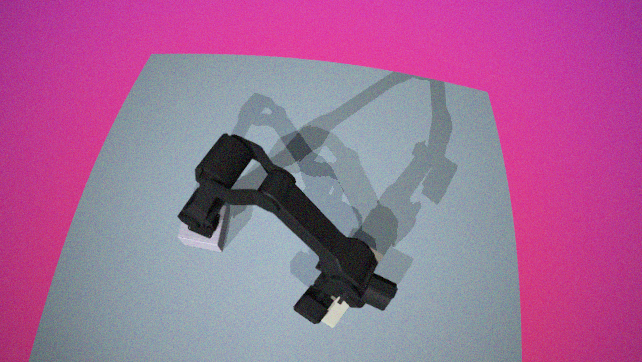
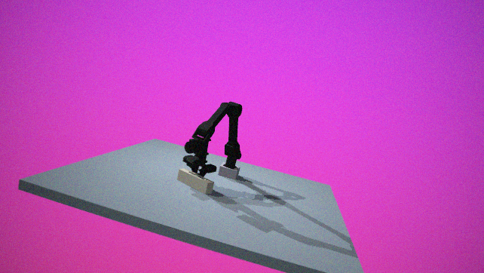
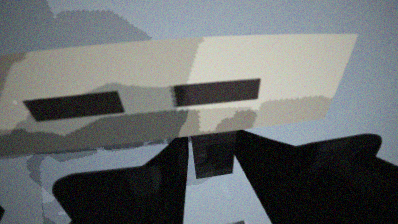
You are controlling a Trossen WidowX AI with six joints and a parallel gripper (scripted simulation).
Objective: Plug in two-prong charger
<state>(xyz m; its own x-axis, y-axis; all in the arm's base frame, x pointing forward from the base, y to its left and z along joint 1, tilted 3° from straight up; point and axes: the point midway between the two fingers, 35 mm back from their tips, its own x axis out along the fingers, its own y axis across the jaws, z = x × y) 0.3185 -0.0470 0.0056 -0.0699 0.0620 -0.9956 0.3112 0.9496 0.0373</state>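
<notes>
My gripper tip is now 2 cm short of the dark two-prong charger, 1 cm to the left of it and 1 cm below it.
</notes>
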